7 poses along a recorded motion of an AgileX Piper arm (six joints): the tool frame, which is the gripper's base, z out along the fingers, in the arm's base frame.
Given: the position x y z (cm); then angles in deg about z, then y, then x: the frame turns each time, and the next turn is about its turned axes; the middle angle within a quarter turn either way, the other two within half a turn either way.
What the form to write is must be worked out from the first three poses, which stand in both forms.
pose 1, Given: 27.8 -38.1 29.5 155.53 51.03 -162.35
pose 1, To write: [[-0.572 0.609 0.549 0.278], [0.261 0.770 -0.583 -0.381], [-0.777 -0.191 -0.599 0.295], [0 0 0 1]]
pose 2, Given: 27.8 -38.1 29.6 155.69 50.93 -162.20
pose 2, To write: [[-0.574 0.608 0.548 0.278], [0.259 0.770 -0.583 -0.381], [-0.776 -0.193 -0.600 0.296], [0 0 0 1]]
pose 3, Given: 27.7 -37.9 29.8 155.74 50.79 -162.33
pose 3, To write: [[-0.576 0.606 0.548 0.277], [0.260 0.772 -0.580 -0.379], [-0.775 -0.192 -0.602 0.298], [0 0 0 1]]
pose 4, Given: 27.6 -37.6 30.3 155.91 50.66 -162.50
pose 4, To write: [[-0.579 0.602 0.551 0.276], [0.259 0.776 -0.576 -0.376], [-0.773 -0.191 -0.605 0.303], [0 0 0 1]]
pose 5, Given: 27.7 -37.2 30.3 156.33 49.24 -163.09
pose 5, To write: [[-0.598 0.586 0.547 0.277], [0.262 0.788 -0.557 -0.372], [-0.757 -0.190 -0.625 0.303], [0 0 0 1]]
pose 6, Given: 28.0 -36.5 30.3 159.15 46.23 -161.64
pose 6, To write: [[-0.646 0.550 0.528 0.280], [0.246 0.806 -0.538 -0.365], [-0.722 -0.218 -0.657 0.303], [0 0 0 1]]
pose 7, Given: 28.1 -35.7 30.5 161.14 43.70 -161.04
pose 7, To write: [[-0.684 0.518 0.513 0.281], [0.234 0.822 -0.519 -0.357], [-0.691 -0.235 -0.684 0.305], [0 0 0 1]]
